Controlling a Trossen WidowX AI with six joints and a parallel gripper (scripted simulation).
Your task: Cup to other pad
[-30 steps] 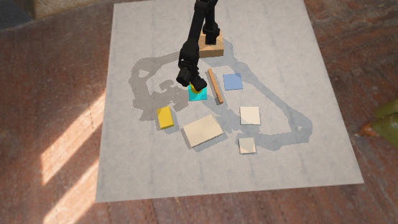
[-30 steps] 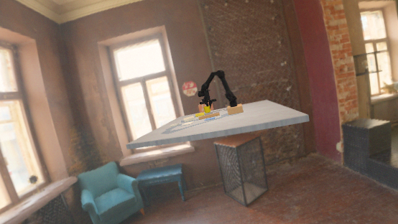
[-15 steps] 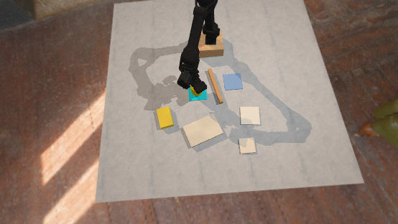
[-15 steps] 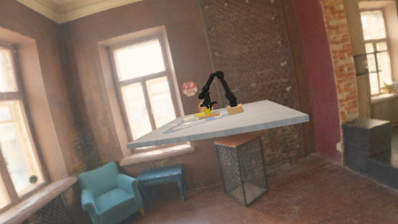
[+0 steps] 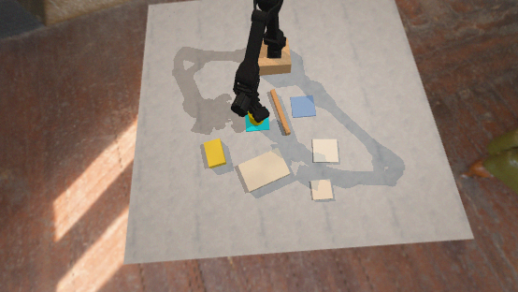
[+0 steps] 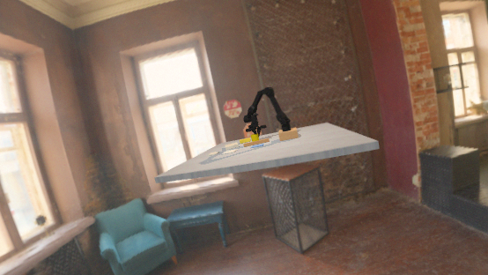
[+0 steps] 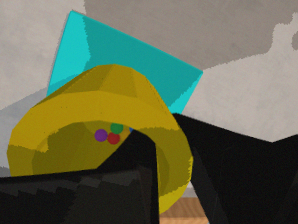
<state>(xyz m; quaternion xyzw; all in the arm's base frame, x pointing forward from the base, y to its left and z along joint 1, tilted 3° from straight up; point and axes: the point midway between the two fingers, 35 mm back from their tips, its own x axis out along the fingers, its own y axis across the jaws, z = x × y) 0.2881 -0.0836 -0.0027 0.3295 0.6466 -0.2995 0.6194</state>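
Now: gripper tip 20 mm to the right of the yellow cup and 20 mm short of it. Also, from my gripper tip: cyan pad (50 mm below, 20 mm to the left, 20 mm ahead); light blue pad (220 mm to the left, 50 mm below, 50 mm behind); wooden stick (120 mm to the left, 40 mm below, 10 mm behind).
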